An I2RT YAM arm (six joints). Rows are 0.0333 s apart.
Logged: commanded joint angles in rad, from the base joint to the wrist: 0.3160, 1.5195, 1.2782, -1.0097, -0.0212, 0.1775; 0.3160, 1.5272, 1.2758, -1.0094, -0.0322, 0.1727; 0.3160, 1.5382, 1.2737, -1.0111, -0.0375, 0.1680; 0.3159, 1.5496, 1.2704, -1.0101, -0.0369, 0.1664; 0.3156, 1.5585, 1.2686, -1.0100, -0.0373, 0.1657; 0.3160, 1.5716, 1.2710, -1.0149, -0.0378, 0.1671; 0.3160, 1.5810, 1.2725, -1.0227, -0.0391, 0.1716; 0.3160, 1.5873, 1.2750, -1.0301, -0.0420, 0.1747; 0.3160, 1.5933, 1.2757, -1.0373, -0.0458, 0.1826; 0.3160, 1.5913, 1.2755, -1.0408, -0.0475, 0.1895; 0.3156, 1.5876, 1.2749, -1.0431, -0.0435, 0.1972; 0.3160, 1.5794, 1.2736, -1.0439, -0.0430, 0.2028; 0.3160, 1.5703, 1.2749, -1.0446, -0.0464, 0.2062; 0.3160, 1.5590, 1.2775, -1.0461, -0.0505, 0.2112; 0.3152, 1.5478, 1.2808, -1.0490, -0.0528, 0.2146; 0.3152, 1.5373, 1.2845, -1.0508, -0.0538, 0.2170; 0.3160, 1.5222, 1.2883, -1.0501, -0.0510, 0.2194; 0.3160, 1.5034, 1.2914, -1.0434, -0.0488, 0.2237; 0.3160, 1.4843, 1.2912, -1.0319, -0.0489, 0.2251; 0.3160, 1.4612, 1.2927, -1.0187, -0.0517, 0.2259; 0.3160, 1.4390, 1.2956, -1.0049, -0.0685, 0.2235
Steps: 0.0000, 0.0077, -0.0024, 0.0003, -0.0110, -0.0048; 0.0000, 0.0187, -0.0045, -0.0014, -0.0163, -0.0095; -0.0001, 0.0301, -0.0078, -0.0004, -0.0157, -0.0111; -0.0004, 0.0390, -0.0096, -0.0003, -0.0161, -0.0118; 0.0000, 0.0521, -0.0072, -0.0052, -0.0166, -0.0104; 0.0000, 0.0615, -0.0057, -0.0130, -0.0179, -0.0059; 0.0000, 0.0678, -0.0032, -0.0204, -0.0208, -0.0028; 0.0000, 0.0738, -0.0025, -0.0276, -0.0246, 0.0051; 0.0000, 0.0718, -0.0027, -0.0311, -0.0263, 0.0120; -0.0004, 0.0681, -0.0033, -0.0334, -0.0223, 0.0197; 0.0000, 0.0599, -0.0046, -0.0342, -0.0218, 0.0253; 0.0000, 0.0508, -0.0033, -0.0349, -0.0252, 0.0287; 0.0000, 0.0395, -0.0007, -0.0364, -0.0293, 0.0337; -0.0008, 0.0283, 0.0026, -0.0393, -0.0316, 0.0371; -0.0008, 0.0178, 0.0063, -0.0411, -0.0326, 0.0395; 0.0000, 0.0027, 0.0101, -0.0404, -0.0298, 0.0419; 0.0000, -0.0161, 0.0132, -0.0337, -0.0276, 0.0462; 0.0000, -0.0352, 0.0130, -0.0222, -0.0277, 0.0476; 0.0000, -0.0583, 0.0145, -0.0090, -0.0305, 0.0484; 0.0000, -0.0805, 0.0174, 0.0048, -0.0473, 0.0460
